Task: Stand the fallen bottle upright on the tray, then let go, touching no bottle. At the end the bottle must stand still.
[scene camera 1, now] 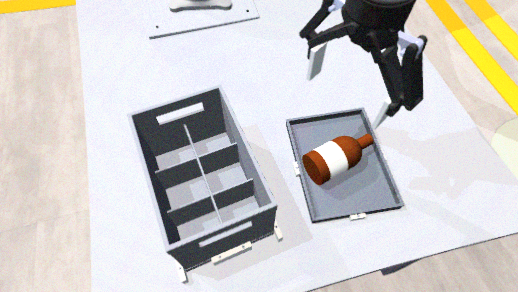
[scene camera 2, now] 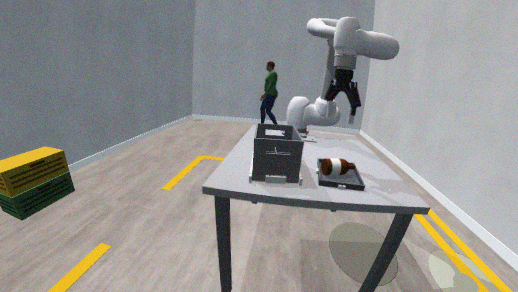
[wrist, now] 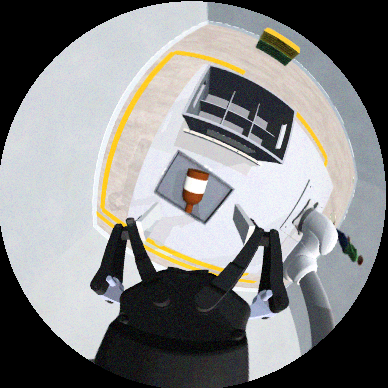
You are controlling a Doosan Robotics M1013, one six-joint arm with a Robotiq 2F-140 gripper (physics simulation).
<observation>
I see my gripper (scene camera 1: 344, 98) and a brown bottle (scene camera 1: 335, 157).
The brown bottle also shows in the wrist view (wrist: 195, 181). My gripper is seen too in scene camera 2 (scene camera 2: 339, 120) and in the wrist view (wrist: 196, 210).
</observation>
